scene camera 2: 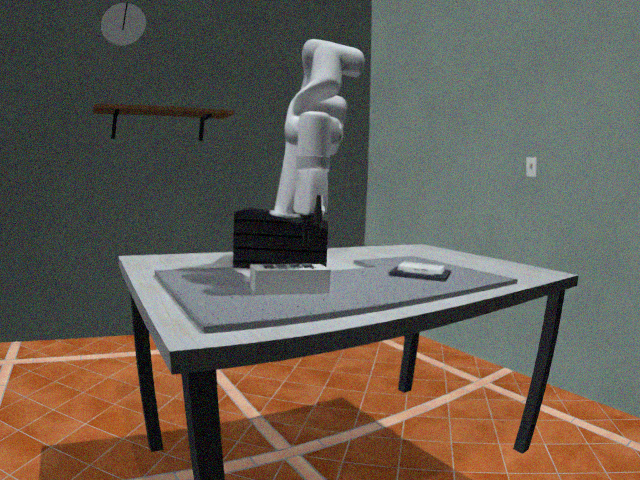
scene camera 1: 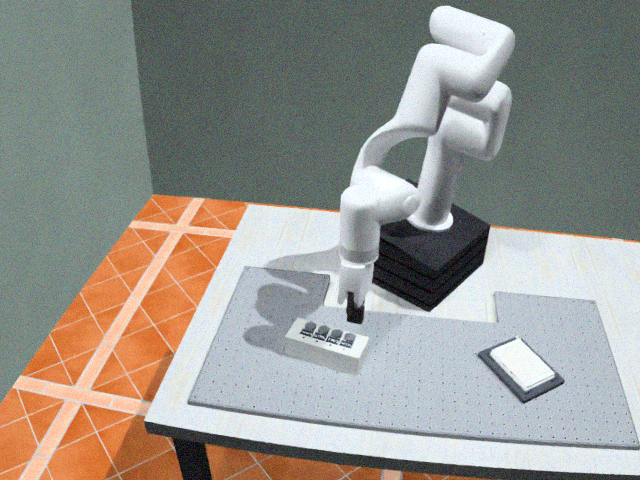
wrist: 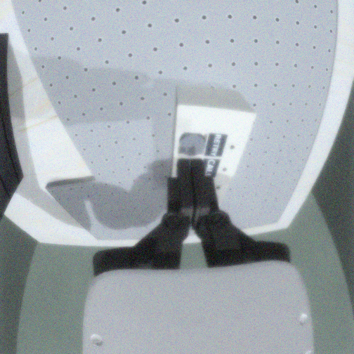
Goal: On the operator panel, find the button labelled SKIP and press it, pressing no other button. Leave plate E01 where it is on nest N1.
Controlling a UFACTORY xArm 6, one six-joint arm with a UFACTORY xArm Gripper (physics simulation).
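Frame: origin at the arm's base, x ahead, y left, z up, level; millimetres.
Seen in the pictures: gripper, between the fingertips: (scene camera 2: 309, 245) (scene camera 1: 355, 320); arm's base, origin of its link: (scene camera 2: 288, 216) (scene camera 1: 428, 217).
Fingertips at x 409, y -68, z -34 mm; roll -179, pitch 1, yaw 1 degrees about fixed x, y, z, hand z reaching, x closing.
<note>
Offsets run from my fingertips to a thing's top centre. Level surfaces: height alone.
The operator panel {dx +23, dy -53, dz -41 mm} (scene camera 1: 328, 352) (scene camera 2: 290, 280) (wrist: 240, 112) is a pale box with a row of round grey buttons and dark labels. The RETRY button (wrist: 192, 144) and its label show in the wrist view, with the CALL label (wrist: 211, 167) beside the fingers. SKIP is hidden there behind the fingers; in scene camera 1 the labels are too blurred to read. My gripper (scene camera 1: 354, 320) (wrist: 187, 172) is shut and empty, pointing down, with its tips above the panel and apart from it. A white plate {dx -74, dy +365, dz -71 mm} (scene camera 1: 522, 363) (scene camera 2: 421, 267) lies on the dark nest {dx -74, dy +365, dz -81 mm} (scene camera 1: 523, 396) (scene camera 2: 417, 276).
The panel and nest stand on a grey perforated board {dz -97 mm} (scene camera 1: 413, 392) (scene camera 2: 217, 315) on the pale table {dz -110 mm} (scene camera 1: 289, 439). The black stepped robot base (scene camera 1: 434, 279) (scene camera 2: 279, 242) stands behind the panel. The nest is well to the panel's right in scene camera 1.
</note>
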